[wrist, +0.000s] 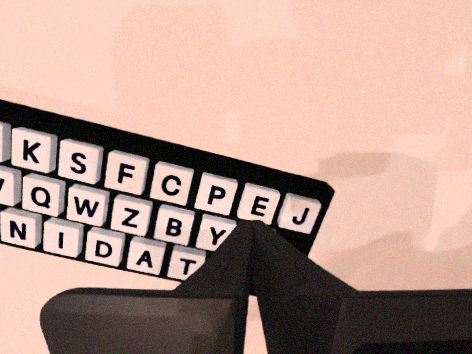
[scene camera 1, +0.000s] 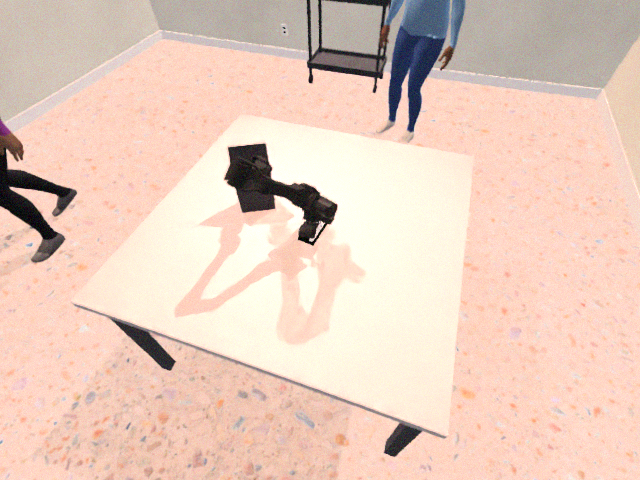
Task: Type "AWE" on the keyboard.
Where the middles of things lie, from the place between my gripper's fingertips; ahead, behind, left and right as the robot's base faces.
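Scene:
The w key (wrist: 89,205): 7 cm to the left of my hand, 1 cm below it. The e key (wrist: 257,202): my gripper now 1 cm short of it, 1 cm above.

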